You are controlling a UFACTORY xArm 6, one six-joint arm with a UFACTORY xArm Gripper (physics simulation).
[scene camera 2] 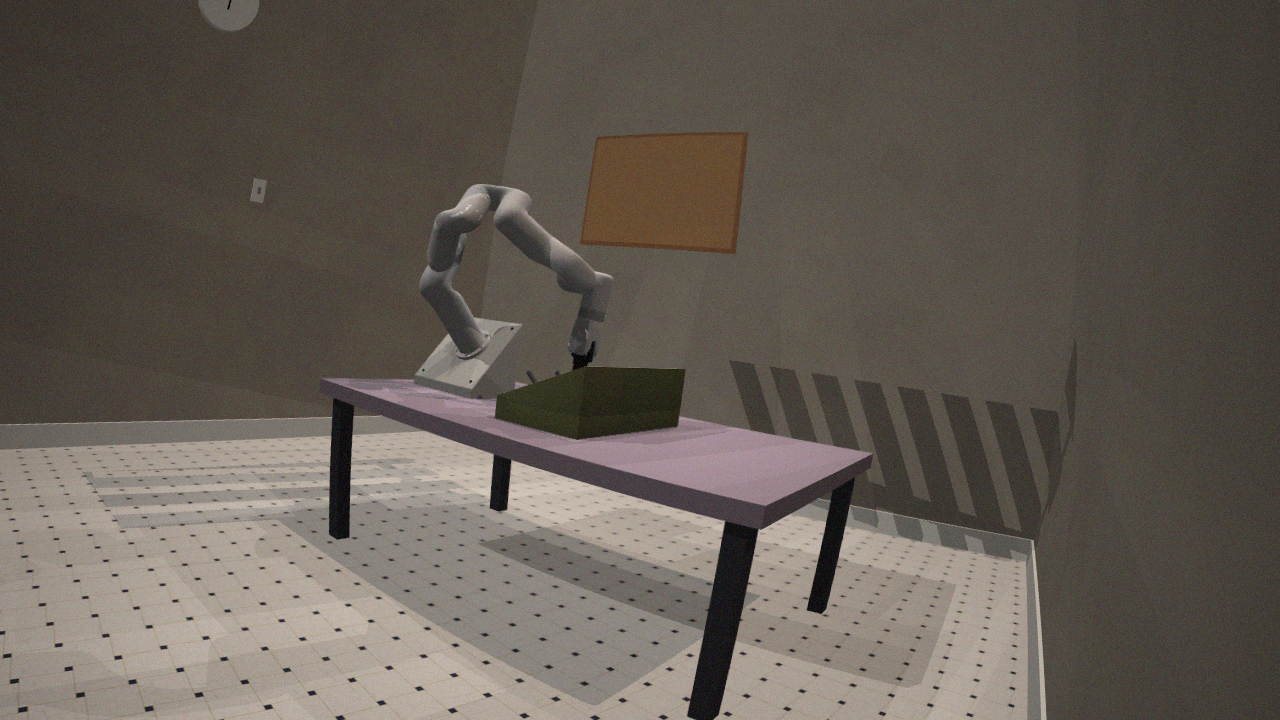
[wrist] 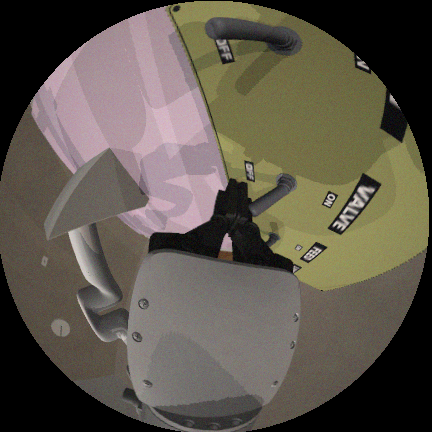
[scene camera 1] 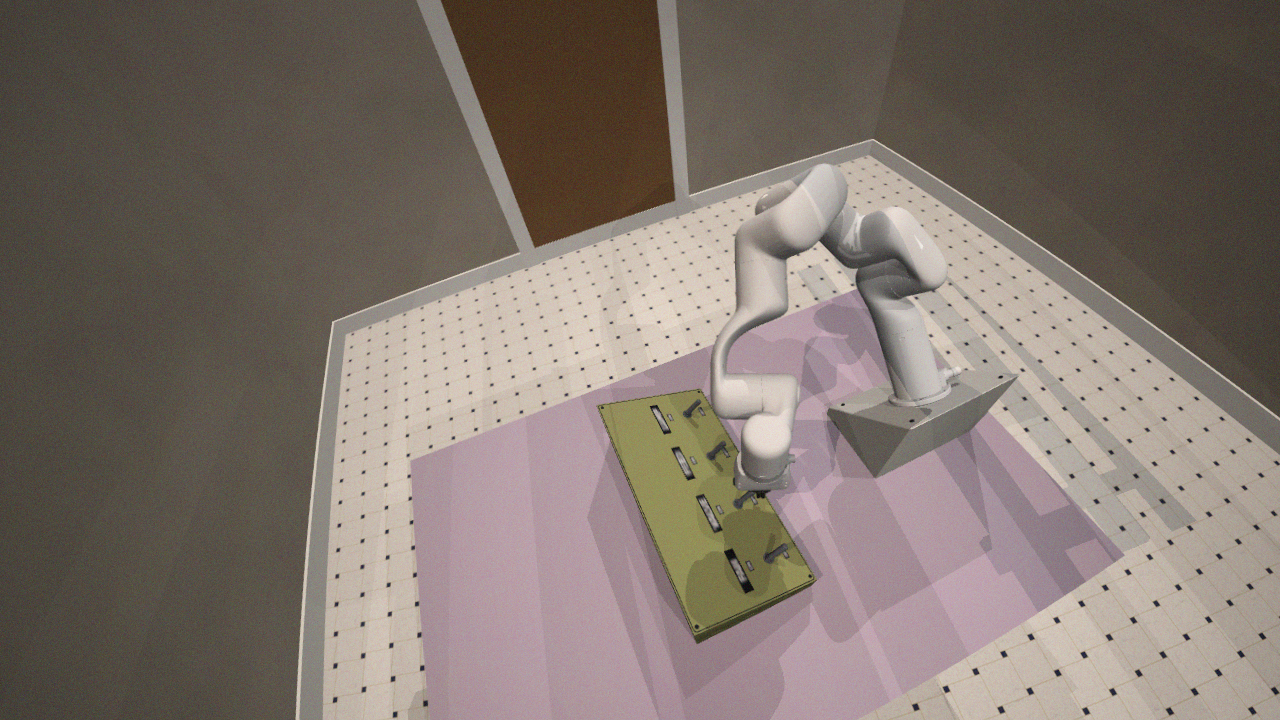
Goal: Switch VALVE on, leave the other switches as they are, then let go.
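Seen in the pictures: gripper, fingertip midpoint: point(wrist: 233, 190) point(scene camera 1: 760, 491); arm's base, origin of the base link: point(scene camera 2: 472, 345) point(wrist: 79, 217) point(scene camera 1: 919, 395).
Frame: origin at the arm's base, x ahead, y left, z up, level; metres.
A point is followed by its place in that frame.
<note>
The olive switch panel point(scene camera 1: 671, 537) {x 0.599, y 0.136, z 0.008 m} point(scene camera 2: 626, 402) {x 0.654, y 0.007, z -0.066 m} point(wrist: 300, 125) {x 0.447, y 0.148, z -0.055 m} carries a row of dark levers. The VALVE lever point(scene camera 1: 744, 499) {x 0.438, y 0.091, z -0.036 m} point(wrist: 271, 198) {x 0.433, y 0.091, z -0.033 m} leans toward its OFF label point(wrist: 249, 171) {x 0.413, y 0.083, z -0.073 m}, away from its ON label point(wrist: 329, 199) {x 0.491, y 0.096, z -0.039 m} and the VALVE plate point(wrist: 354, 204) {x 0.513, y 0.108, z -0.029 m}. The FAN lever point(scene camera 1: 776, 553) {x 0.418, y 0.208, z -0.034 m} point(wrist: 245, 31) also leans to the OFF side. The FEED lever point(scene camera 1: 717, 451) {x 0.455, y -0.027, z -0.037 m} point(wrist: 272, 239) {x 0.465, y -0.024, z -0.048 m} is partly hidden by the gripper in the wrist view. My gripper point(scene camera 1: 760, 494) {x 0.399, y 0.080, z -0.045 m} point(scene camera 2: 580, 360) {x 0.399, y 0.080, z -0.045 m} point(wrist: 233, 190) {x 0.399, y 0.080, z -0.045 m} is shut and empty, with its fingertips low beside the VALVE lever's free end, on the OFF side. Contact cannot be told.
The panel stands on the mauve table point(scene camera 1: 501, 537) {x 0.982, y -0.010, z -0.146 m} point(scene camera 2: 760, 465) {x 1.033, y 0.047, z -0.147 m} point(wrist: 110, 80) {x 0.208, y 0.227, z -0.147 m}. The arm's grey wedge base point(scene camera 1: 921, 425) {x 0.090, y 0.095, z 0.078 m} point(scene camera 2: 496, 349) {x 0.106, y 0.015, z 0.001 m} point(wrist: 100, 195) {x 0.126, y 0.038, z -0.053 m} stands on the lever side of the panel. The fourth lever point(scene camera 1: 692, 410) {x 0.475, y -0.144, z -0.040 m} is at the panel's far end, beyond FEED.
</note>
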